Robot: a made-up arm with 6 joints. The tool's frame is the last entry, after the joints.
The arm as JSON. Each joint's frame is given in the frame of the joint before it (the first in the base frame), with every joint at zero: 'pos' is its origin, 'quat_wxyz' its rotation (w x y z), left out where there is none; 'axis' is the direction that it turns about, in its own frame. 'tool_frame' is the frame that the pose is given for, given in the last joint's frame.
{
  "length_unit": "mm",
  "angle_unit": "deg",
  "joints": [
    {
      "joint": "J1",
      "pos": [
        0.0,
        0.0,
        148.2
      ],
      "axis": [
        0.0,
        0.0,
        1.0
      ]
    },
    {
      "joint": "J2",
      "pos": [
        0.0,
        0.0,
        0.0
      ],
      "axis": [
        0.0,
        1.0,
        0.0
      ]
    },
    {
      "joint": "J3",
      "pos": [
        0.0,
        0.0,
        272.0
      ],
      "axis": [
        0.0,
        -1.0,
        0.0
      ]
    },
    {
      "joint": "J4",
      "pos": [
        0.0,
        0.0,
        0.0
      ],
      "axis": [
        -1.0,
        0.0,
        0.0
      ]
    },
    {
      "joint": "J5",
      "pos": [
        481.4,
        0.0,
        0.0
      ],
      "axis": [
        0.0,
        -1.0,
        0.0
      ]
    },
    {
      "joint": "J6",
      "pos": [
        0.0,
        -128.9,
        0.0
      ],
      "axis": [
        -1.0,
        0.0,
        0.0
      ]
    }
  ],
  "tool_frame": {
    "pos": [
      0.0,
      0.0,
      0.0
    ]
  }
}
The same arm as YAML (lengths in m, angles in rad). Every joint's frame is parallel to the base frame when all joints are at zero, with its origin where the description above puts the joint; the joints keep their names.
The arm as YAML. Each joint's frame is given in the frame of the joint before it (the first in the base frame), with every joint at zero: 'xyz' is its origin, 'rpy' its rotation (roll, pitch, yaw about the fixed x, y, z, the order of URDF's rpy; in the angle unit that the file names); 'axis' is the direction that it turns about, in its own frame. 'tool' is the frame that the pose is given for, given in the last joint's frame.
units:
  length: m
  angle: rad
joints:
  - name: J1
    type: revolute
    origin:
      xyz: [0.0, 0.0, 0.1482]
      rpy: [0.0, 0.0, 0.0]
    axis: [0.0, 0.0, 1.0]
  - name: J2
    type: revolute
    origin:
      xyz: [0.0, 0.0, 0.0]
      rpy: [0.0, 0.0, 0.0]
    axis: [0.0, 1.0, 0.0]
  - name: J3
    type: revolute
    origin:
      xyz: [0.0, 0.0, 0.272]
      rpy: [0.0, 0.0, 0.0]
    axis: [0.0, -1.0, 0.0]
  - name: J4
    type: revolute
    origin:
      xyz: [0.0, 0.0, 0.0]
      rpy: [0.0, 0.0, 0.0]
    axis: [-1.0, 0.0, 0.0]
  - name: J5
    type: revolute
    origin:
      xyz: [0.4814, 0.0, 0.0]
      rpy: [0.0, 0.0, 0.0]
    axis: [0.0, -1.0, 0.0]
  - name: J6
    type: revolute
    origin:
      xyz: [0.0, -0.1289, 0.0]
      rpy: [0.0, 0.0, 0.0]
    axis: [-1.0, 0.0, 0.0]
tool:
  origin:
    xyz: [0.0, 0.0, 0.0]
    rpy: [0.0, 0.0, 0.0]

